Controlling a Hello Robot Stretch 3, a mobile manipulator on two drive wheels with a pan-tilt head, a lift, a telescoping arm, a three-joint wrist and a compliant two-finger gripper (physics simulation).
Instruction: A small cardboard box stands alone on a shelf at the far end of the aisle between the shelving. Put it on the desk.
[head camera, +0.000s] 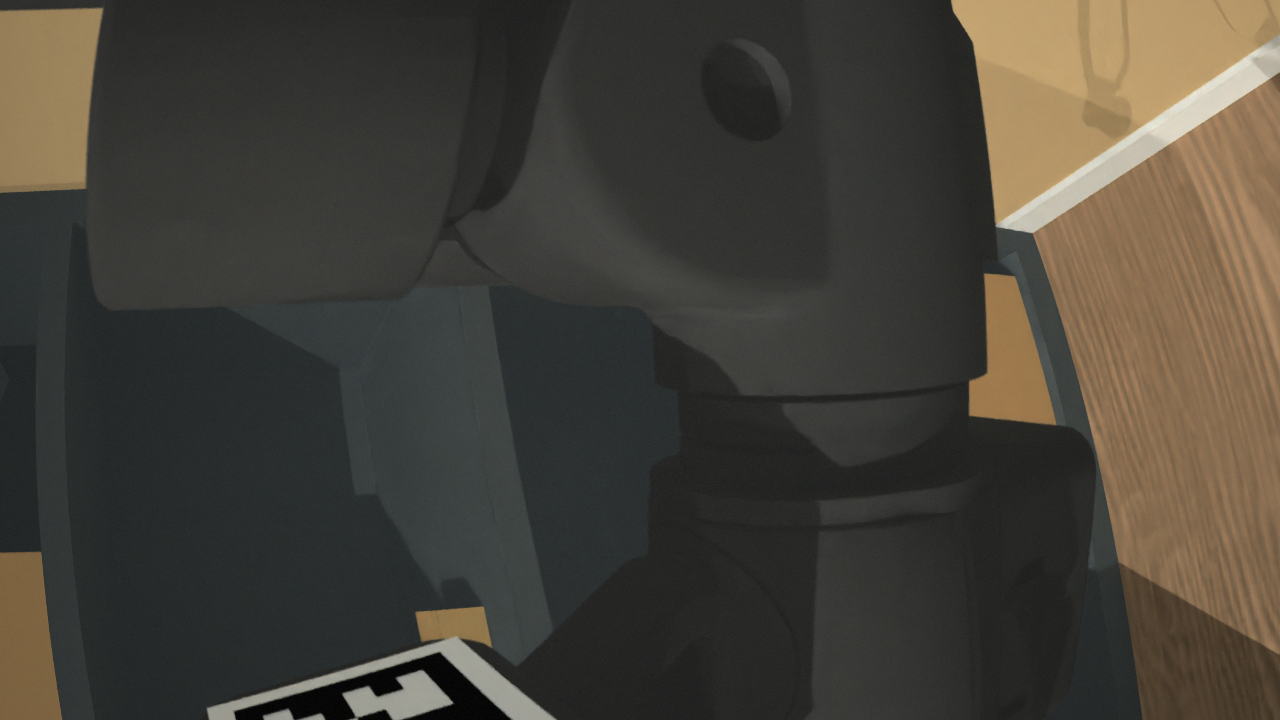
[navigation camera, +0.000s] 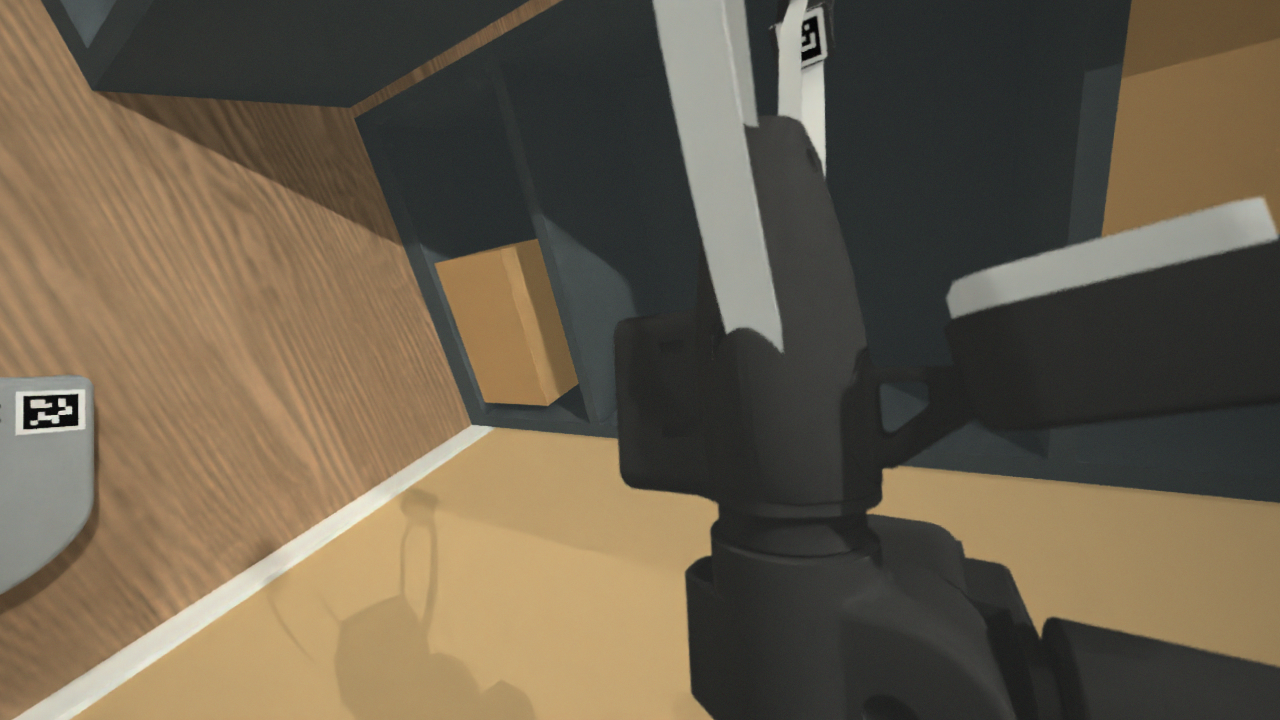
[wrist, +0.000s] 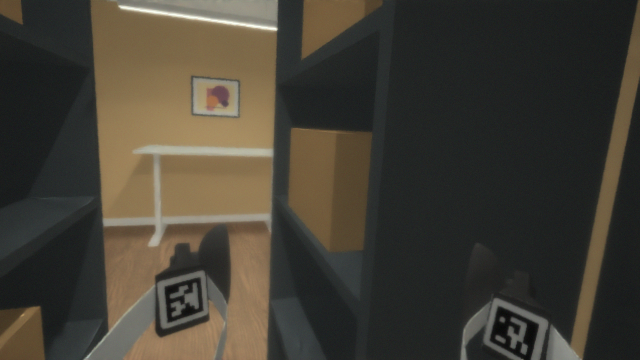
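Places are measured from the robot's base along level axes (x ahead, y left, z up), in centimetres.
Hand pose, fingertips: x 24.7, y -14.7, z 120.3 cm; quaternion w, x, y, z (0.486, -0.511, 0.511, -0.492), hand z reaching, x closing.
Note:
Each offset is from my fingertips to the top centre of the thing. Level surfaces: height alone.
A small patch of cardboard, apparently the small box {dx +7.8, dy -78.0, dz -16.2 cm} (head camera: 453, 624), shows at the bottom of the head view on the dark shelf, left of an upright panel. My wrist and a marker plate hide what is around it. The small box does not show in the wrist view. The white desk (wrist: 205, 151) stands far off against the back wall, beyond the aisle, in the wrist view. My gripper (wrist: 344, 261) is open, its two fingers wide apart with nothing held between them. It faces along the aisle toward the desk and the right-hand shelving.
Dark shelving (wrist: 380, 175) stands close on the right, bearing a large box (wrist: 325, 190). More shelving (wrist: 50, 215) stands on the left. Another large box {dx -4.8, dy -86.8, dz -85.6 cm} (navigation camera: 505, 326) sits in the shelving near the yellow wall (navigation camera: 537, 501). My grey base (navigation camera: 44, 492) is on the wooden floor {dz -120.2 cm} (navigation camera: 223, 313).

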